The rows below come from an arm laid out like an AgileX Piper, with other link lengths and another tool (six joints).
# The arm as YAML. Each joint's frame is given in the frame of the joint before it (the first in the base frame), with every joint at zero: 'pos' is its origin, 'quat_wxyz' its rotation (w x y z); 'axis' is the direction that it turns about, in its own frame. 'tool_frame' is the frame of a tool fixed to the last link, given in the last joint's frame.
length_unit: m
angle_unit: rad
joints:
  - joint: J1
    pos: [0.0, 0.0, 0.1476]
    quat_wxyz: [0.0, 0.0, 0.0, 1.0]
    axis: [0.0, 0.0, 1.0]
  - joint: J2
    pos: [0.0, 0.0, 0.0]
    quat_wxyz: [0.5, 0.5, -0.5, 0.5]
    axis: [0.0, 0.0, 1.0]
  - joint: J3
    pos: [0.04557, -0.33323, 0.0]
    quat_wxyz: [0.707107, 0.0, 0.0, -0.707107]
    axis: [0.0, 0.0, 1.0]
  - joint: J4
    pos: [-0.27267, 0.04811, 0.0]
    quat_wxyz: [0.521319, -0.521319, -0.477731, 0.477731]
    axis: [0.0, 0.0, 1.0]
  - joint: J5
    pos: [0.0, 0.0, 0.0]
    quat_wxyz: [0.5, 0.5, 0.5, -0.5]
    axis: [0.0, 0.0, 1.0]
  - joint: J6
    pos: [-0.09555, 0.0, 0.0]
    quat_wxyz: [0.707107, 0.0, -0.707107, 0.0]
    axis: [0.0, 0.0, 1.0]
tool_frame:
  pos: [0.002, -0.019, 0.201]
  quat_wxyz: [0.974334, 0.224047, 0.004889, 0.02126]
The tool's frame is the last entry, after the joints.
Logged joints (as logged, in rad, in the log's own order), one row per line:
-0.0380, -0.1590, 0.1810, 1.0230, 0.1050, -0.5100
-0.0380, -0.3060, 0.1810, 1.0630, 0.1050, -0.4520
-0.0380, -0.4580, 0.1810, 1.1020, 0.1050, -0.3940
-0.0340, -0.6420, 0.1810, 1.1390, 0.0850, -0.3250
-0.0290, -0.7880, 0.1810, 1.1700, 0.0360, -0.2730
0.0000, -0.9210, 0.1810, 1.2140, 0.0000, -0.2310
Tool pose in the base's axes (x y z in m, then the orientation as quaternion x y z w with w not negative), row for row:
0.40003, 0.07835, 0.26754, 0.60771, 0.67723, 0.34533, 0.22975
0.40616, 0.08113, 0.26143, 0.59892, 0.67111, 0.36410, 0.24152
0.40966, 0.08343, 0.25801, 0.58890, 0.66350, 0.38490, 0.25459
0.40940, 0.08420, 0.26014, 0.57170, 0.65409, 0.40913, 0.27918
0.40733, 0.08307, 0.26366, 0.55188, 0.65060, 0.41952, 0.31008
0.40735, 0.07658, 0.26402, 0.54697, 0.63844, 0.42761, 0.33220
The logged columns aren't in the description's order. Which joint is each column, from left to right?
Columns, left to right: J4, J5, J1, J2, J6, J3.
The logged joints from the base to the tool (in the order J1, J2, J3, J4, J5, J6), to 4 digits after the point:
0.1810, 1.0230, -0.5100, -0.0380, -0.1590, 0.1050
0.1810, 1.0630, -0.4520, -0.0380, -0.3060, 0.1050
0.1810, 1.1020, -0.3940, -0.0380, -0.4580, 0.1050
0.1810, 1.1390, -0.3250, -0.0340, -0.6420, 0.0850
0.1810, 1.1700, -0.2730, -0.0290, -0.7880, 0.0360
0.1810, 1.2140, -0.2310, 0.0000, -0.9210, 0.0000

